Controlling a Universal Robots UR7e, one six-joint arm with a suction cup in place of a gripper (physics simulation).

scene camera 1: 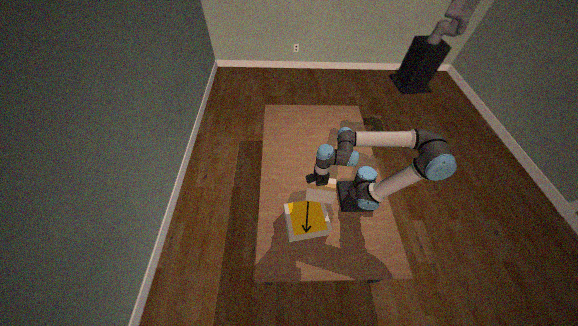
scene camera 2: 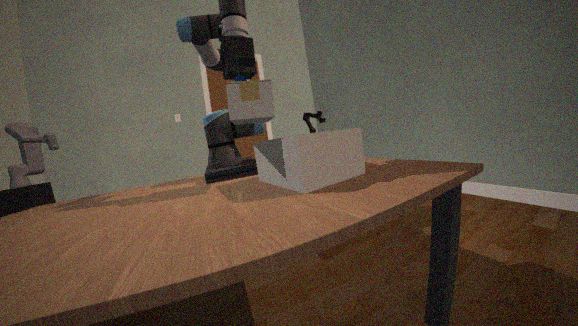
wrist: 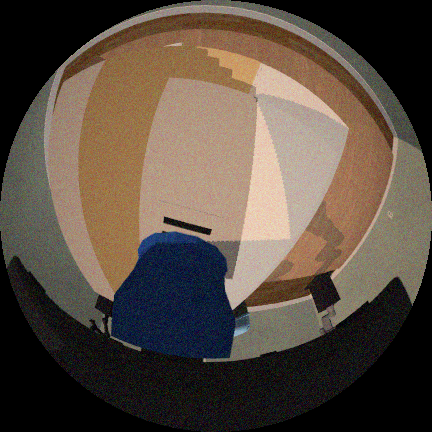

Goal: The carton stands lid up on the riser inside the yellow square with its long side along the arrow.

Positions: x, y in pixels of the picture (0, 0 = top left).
Scene:
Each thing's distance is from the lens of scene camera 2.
carton [scene camera 2: 251, 101]: 49 cm
riser [scene camera 2: 303, 163]: 37 cm
The marked spots on the carton and the riser are 22 cm apart.

